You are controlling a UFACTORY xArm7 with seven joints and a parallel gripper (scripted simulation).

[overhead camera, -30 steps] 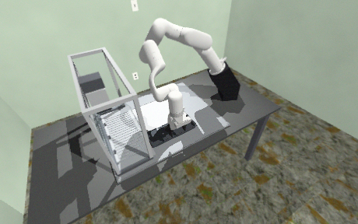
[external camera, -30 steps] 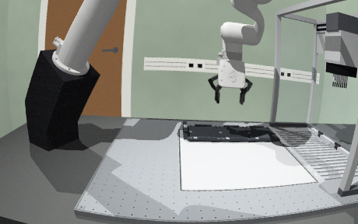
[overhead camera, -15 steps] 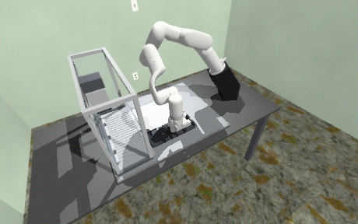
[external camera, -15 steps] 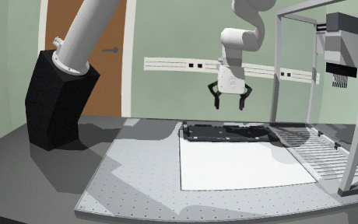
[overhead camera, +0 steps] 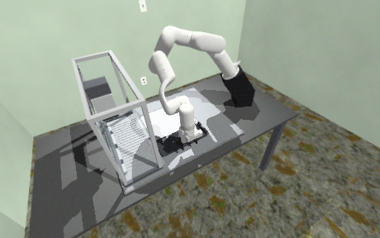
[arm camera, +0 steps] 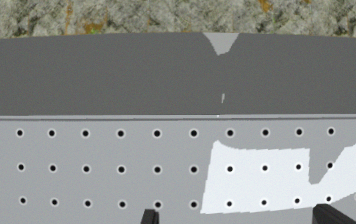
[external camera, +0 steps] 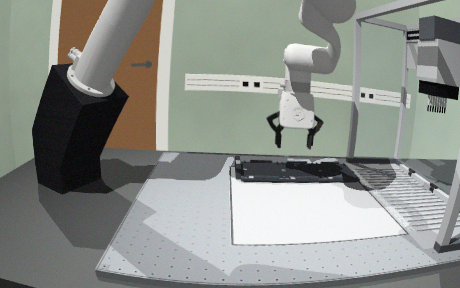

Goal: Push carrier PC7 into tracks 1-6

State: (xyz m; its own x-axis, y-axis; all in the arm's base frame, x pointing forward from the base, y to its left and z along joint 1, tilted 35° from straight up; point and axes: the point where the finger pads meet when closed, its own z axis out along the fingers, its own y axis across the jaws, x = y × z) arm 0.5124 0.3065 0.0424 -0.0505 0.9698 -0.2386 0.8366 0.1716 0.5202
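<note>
Now: hand 1 cm short of the carrier PC7, 10 cm to the left of it and 4 cm above it. Round my hand: pipetting head (35 cm ahead, 24 cm to the right, 29 cm above); frame post (23 cm ahead, 53 cm to the right, 19 cm above).
</note>
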